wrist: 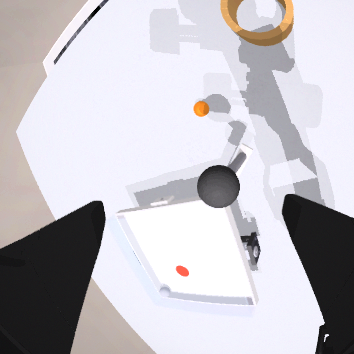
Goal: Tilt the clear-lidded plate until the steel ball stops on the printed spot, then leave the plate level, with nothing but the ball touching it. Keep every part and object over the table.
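The white clear-lidded plate point(210, 240) lies in the lower middle of the wrist view, with low walls around it. The red printed spot point(182, 271) is on its surface. The steel ball point(165, 290) sits in the plate's lower left corner, a little below and left of the spot, apart from it. A dark grey round knob point(218, 186) stands over the plate's top corner. My gripper point(196, 207) is open, with one black finger on each side of the plate in the view. Whether the plate is exactly level, I cannot tell.
A small orange ball point(201, 108) lies on the white table point(100, 125) above the plate in the view. A wooden-coloured ring point(265, 38) is at the top. A small black bracket point(254, 248) is beside the plate's right wall. The table's edge runs down the left.
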